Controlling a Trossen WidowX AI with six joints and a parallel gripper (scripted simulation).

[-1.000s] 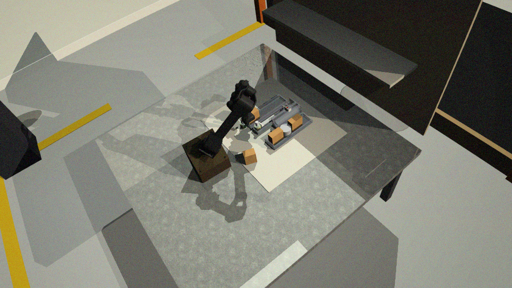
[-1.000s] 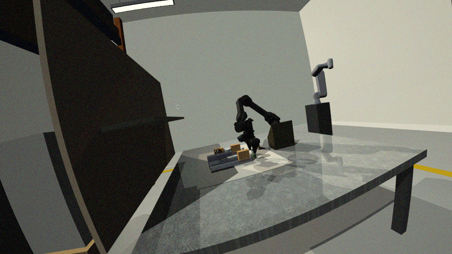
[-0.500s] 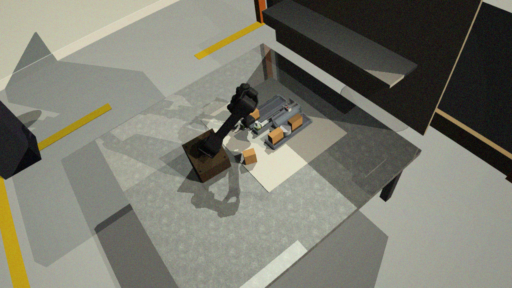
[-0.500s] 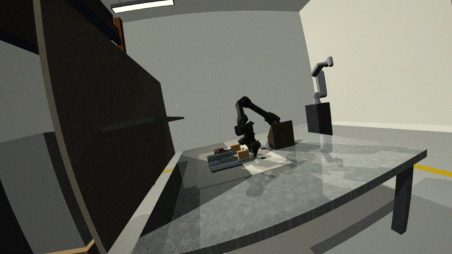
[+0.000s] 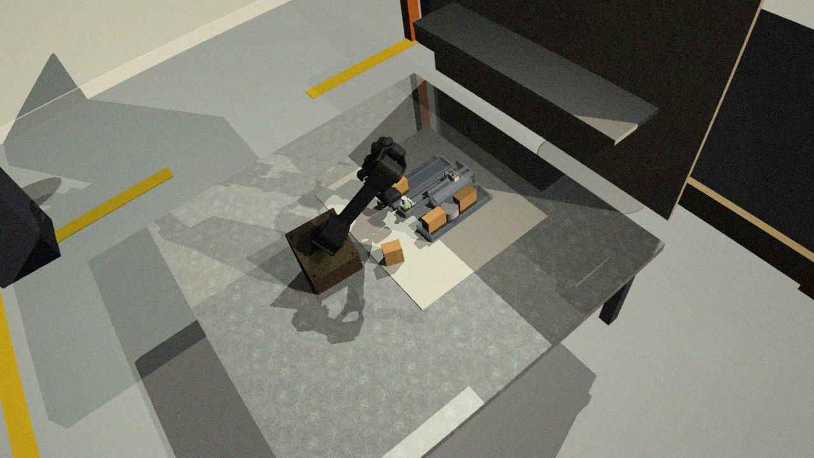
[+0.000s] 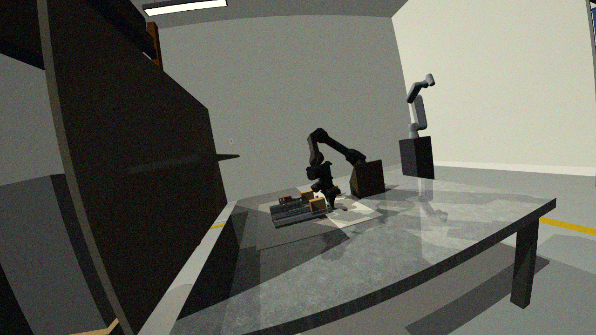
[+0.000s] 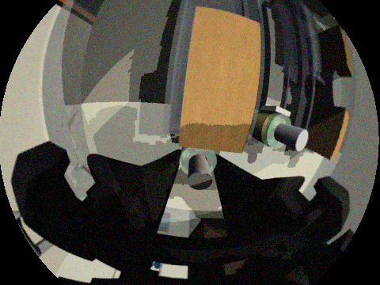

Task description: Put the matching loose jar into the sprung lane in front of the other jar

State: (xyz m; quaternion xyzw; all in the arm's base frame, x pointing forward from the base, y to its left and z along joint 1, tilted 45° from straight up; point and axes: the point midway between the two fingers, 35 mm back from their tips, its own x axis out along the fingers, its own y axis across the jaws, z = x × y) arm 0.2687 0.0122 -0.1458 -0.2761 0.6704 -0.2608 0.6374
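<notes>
My gripper tip is now 20 cm short of the grey lane tray, 9 cm to the left of it and 1 cm above it. The rest, counted from my gripper tip: grey cylinder 20 cm to the right, 15 cm ahead.
</notes>
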